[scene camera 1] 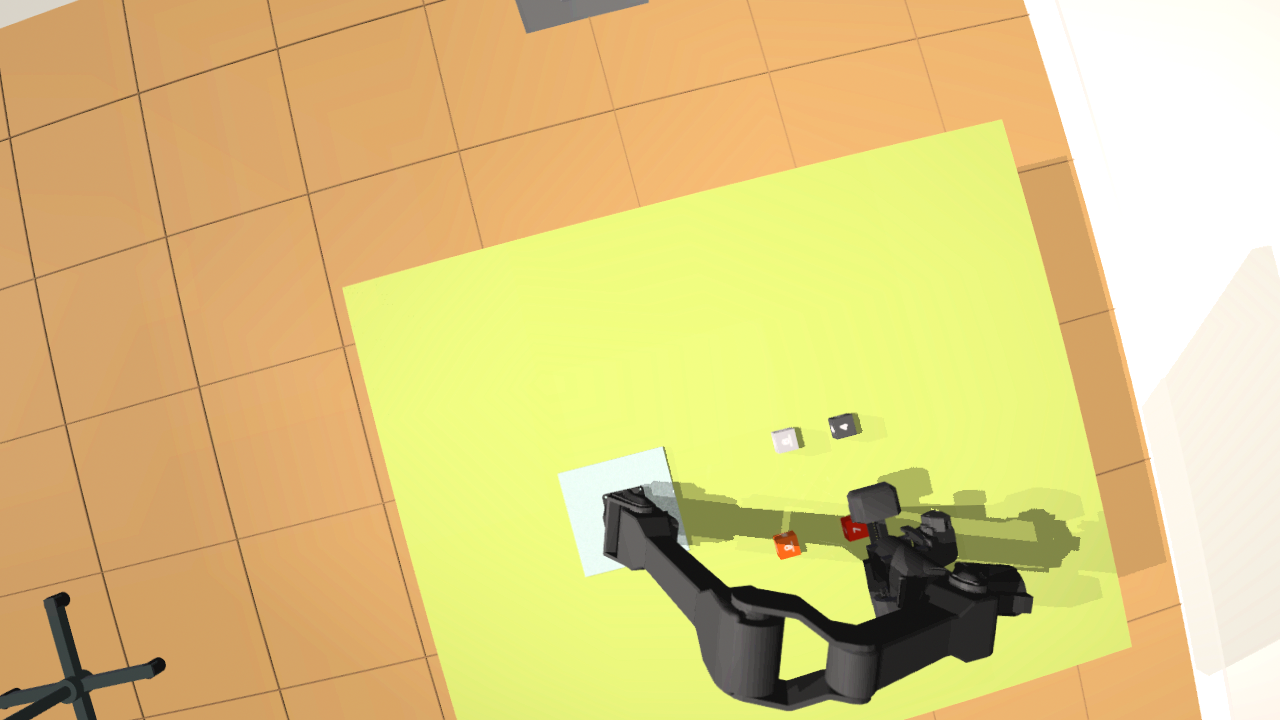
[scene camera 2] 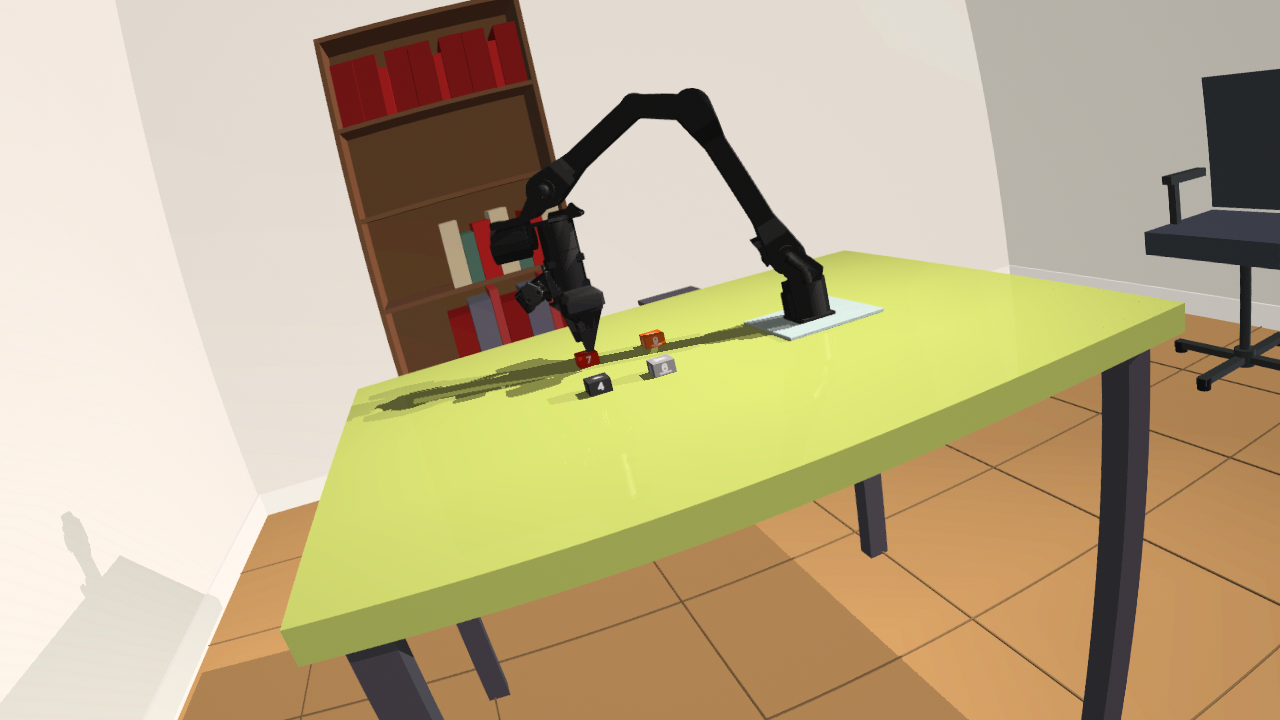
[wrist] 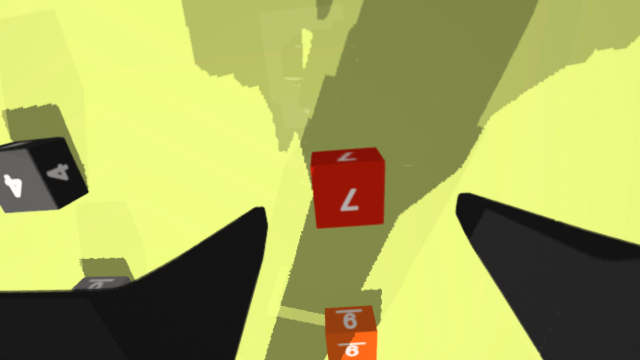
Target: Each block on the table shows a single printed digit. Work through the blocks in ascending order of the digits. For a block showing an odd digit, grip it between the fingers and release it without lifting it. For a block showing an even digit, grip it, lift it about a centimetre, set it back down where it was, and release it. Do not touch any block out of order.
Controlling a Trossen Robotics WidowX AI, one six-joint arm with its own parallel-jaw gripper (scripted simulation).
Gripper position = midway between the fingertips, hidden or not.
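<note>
Gripper (scene camera 1: 859, 533), (scene camera 2: 584, 346), (wrist: 361, 209): open, holding nothing. A red block (wrist: 348, 185) is also visible.
</note>
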